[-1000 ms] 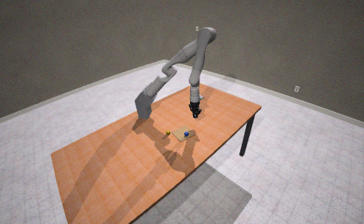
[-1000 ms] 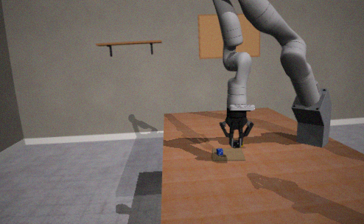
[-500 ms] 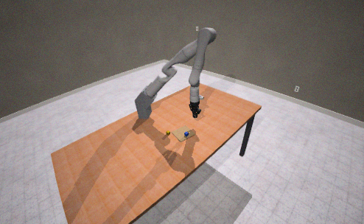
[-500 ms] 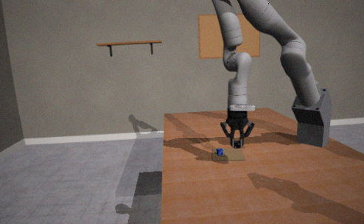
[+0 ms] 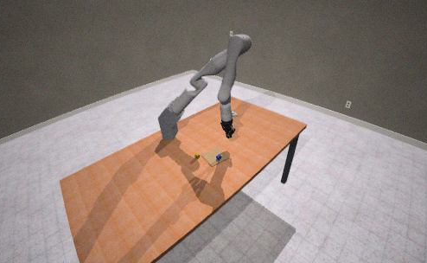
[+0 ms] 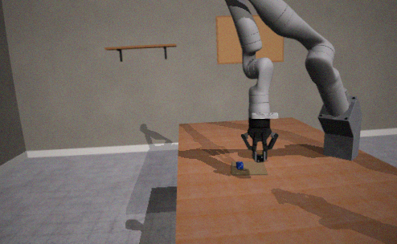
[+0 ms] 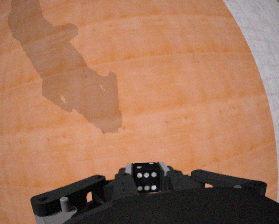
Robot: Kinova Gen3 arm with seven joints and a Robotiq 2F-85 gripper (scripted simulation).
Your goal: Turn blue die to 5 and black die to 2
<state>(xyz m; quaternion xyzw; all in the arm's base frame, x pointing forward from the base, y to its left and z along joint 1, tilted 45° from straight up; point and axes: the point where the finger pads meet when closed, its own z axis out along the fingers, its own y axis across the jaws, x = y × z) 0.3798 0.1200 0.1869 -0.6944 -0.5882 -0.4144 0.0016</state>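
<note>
The black die lies 1 cm below my hand. From my hand the other things lie so: blue die 6 cm ahead, 14 cm to the right, 9 cm below; then yellow die 6 cm behind, 24 cm to the right, 9 cm below; then tan mat 2 cm ahead, 14 cm to the right, 10 cm below.
</note>
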